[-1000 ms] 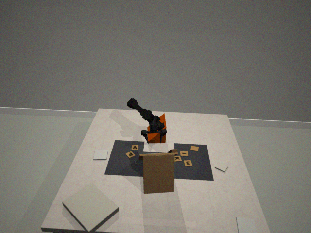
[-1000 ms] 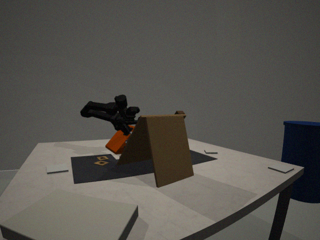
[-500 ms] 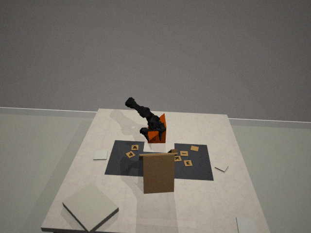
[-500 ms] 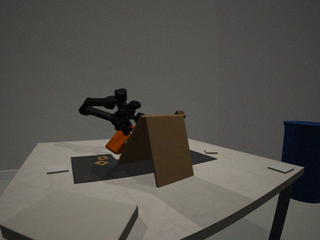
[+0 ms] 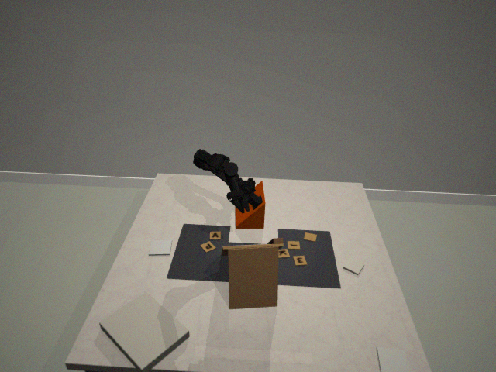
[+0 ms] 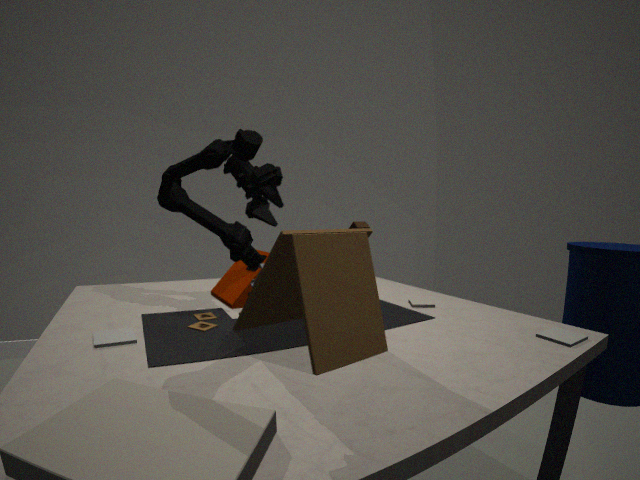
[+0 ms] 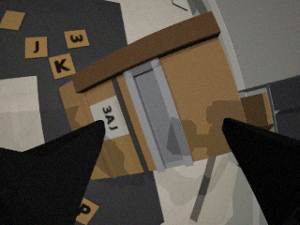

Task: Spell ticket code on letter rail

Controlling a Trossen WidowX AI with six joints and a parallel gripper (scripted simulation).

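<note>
Now: gripper tip 280 mm above the tan tile marked 3, 260 mm to the right of it and 20 mm short of it. Also, from my gripper tip: tile marked p: 280 mm below, 170 mm to the right, 110 mm behind; then white ticket: 200 mm below, 20 mm to the left, 20 mm ahead; then dark mat: 290 mm below, 80 mm behind, 50 mm to the left.
</note>
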